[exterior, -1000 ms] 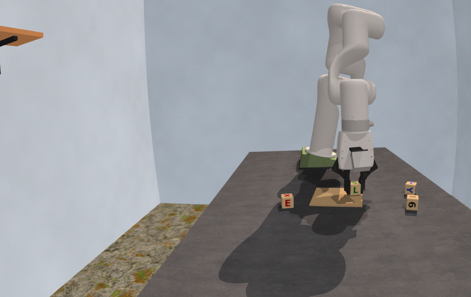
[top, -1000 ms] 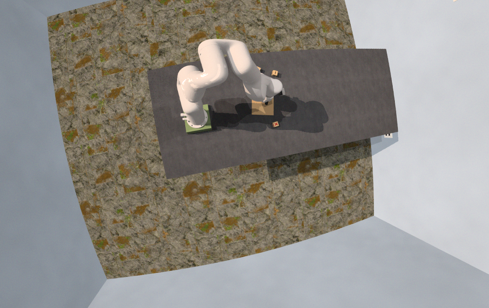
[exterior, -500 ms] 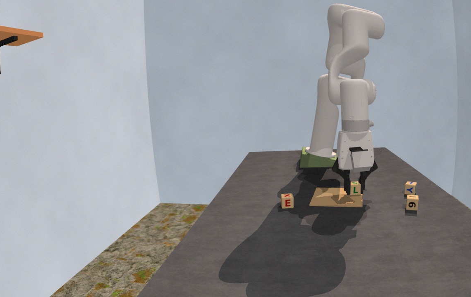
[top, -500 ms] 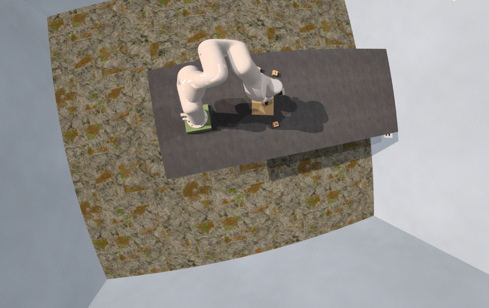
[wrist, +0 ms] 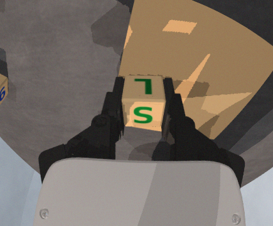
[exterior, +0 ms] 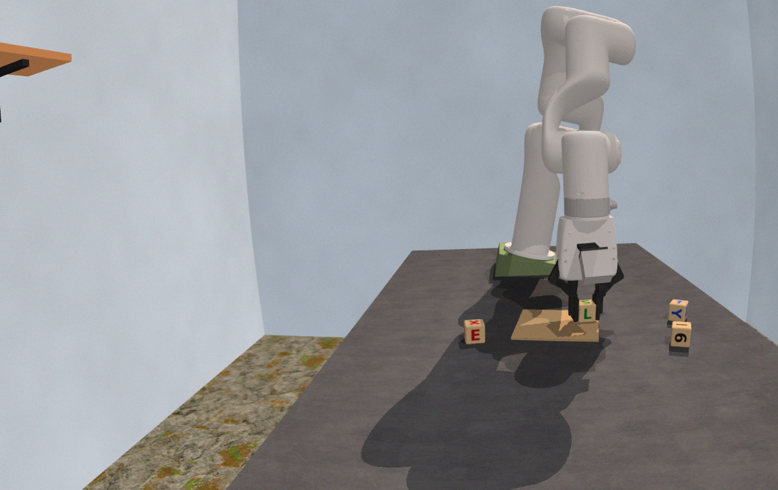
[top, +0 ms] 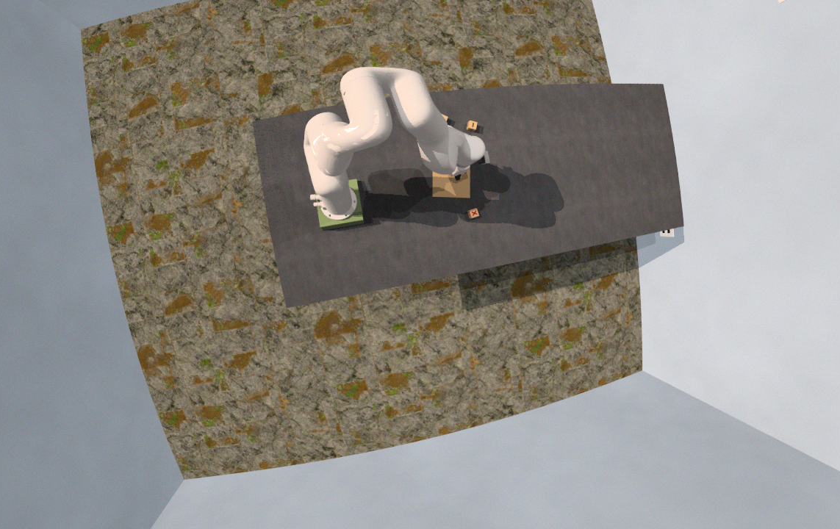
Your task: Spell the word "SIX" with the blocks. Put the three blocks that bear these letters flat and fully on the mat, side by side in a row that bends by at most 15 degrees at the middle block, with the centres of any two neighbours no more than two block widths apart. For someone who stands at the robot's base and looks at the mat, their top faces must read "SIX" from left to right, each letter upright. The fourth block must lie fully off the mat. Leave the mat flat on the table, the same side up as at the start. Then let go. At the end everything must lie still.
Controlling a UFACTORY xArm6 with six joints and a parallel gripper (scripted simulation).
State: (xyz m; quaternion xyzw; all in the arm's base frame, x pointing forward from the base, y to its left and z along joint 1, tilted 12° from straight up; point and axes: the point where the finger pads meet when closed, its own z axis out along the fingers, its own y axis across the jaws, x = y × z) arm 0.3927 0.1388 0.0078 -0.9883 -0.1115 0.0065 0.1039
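Now: the S block 1 cm below my hand. The rest, counted from my hand: tan mat: 5 cm to the right, 3 cm below, 1 cm ahead; blue-lettered block: 17 cm to the left, 2 cm behind, 1 cm below; I block: 15 cm to the left, 9 cm ahead, 1 cm below.
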